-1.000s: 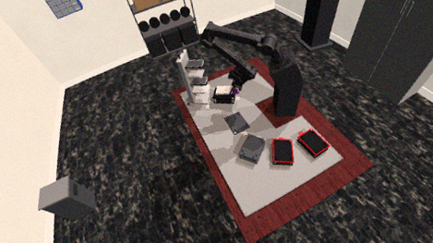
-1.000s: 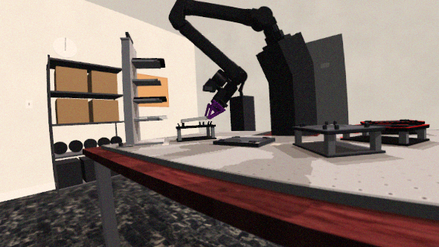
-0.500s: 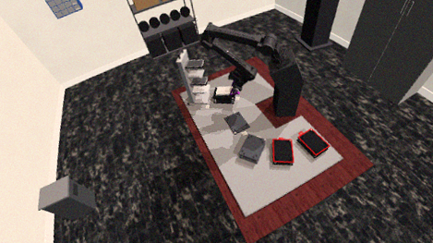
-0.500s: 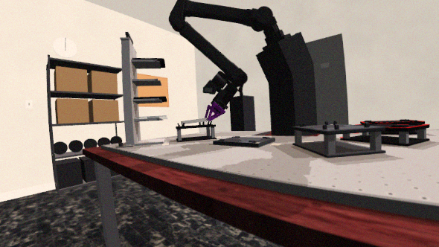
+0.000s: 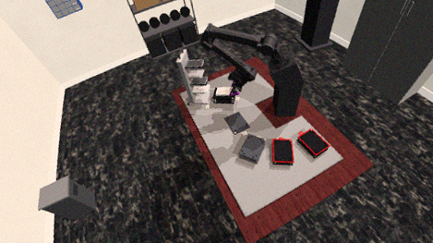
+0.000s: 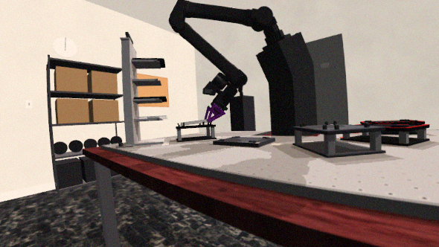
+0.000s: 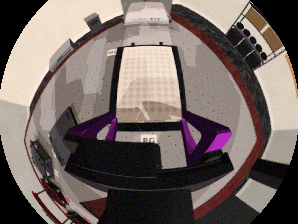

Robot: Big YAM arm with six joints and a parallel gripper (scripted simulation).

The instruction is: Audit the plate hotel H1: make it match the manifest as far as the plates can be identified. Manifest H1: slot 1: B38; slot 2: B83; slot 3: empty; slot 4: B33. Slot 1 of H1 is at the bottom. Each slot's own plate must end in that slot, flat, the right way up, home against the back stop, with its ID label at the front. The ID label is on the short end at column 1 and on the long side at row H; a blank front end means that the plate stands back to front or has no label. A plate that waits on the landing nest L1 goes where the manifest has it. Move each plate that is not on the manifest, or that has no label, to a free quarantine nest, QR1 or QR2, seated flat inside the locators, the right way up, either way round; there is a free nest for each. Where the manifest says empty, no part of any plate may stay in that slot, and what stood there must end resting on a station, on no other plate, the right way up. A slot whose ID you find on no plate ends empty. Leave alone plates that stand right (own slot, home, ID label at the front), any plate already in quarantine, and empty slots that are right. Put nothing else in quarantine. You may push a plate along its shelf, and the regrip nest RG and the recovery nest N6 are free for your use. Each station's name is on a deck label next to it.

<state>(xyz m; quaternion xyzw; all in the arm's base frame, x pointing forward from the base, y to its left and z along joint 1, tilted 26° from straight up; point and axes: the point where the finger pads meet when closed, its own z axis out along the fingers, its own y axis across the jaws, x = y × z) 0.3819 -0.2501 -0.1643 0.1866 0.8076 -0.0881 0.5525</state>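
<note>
Now: the white plate 50 mm ahead of my hand and 20 mm to the right of it. Round my hand: dark plate (260 mm above, 210 mm ahead, 100 mm to the right).
</note>
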